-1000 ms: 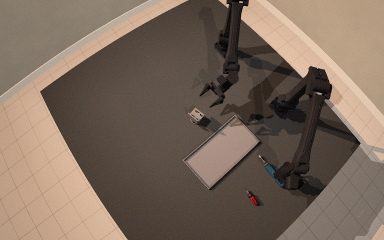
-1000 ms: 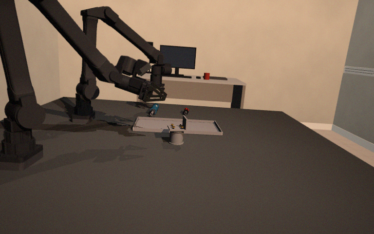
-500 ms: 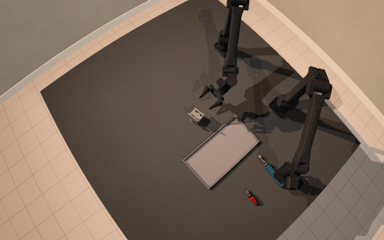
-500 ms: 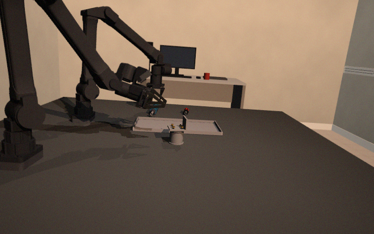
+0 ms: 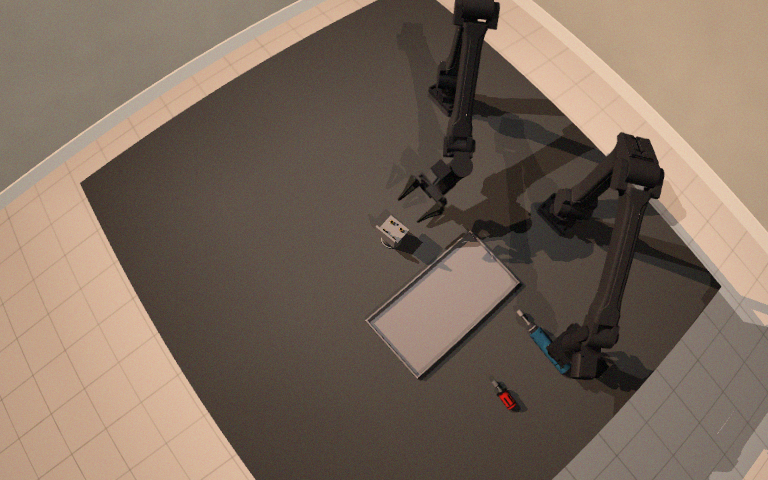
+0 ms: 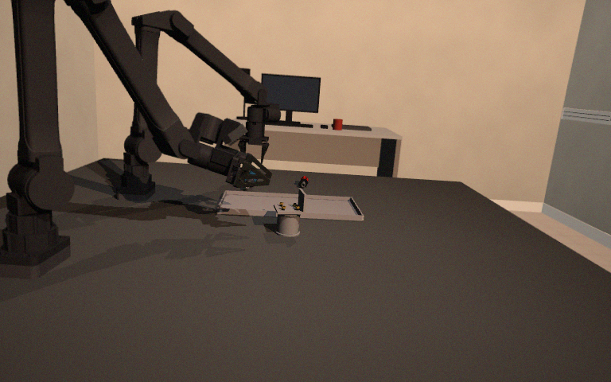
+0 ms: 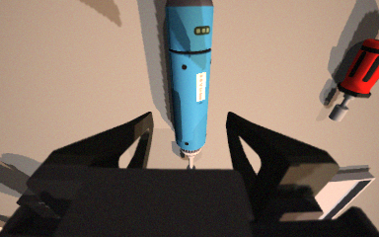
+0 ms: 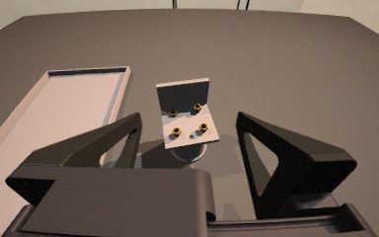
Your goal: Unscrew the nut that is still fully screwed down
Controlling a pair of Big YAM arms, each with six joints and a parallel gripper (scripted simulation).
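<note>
The grey bracket lies 7 cm below my right hand and 6 cm ahead of it. Round my right hand: shallow grey tray 25 cm to the left, 13 cm below, 6 cm ahead; then nut 7 cm below, 7 cm ahead, 2 cm to the left; then joint module 11 cm below, 6 cm ahead.
</note>
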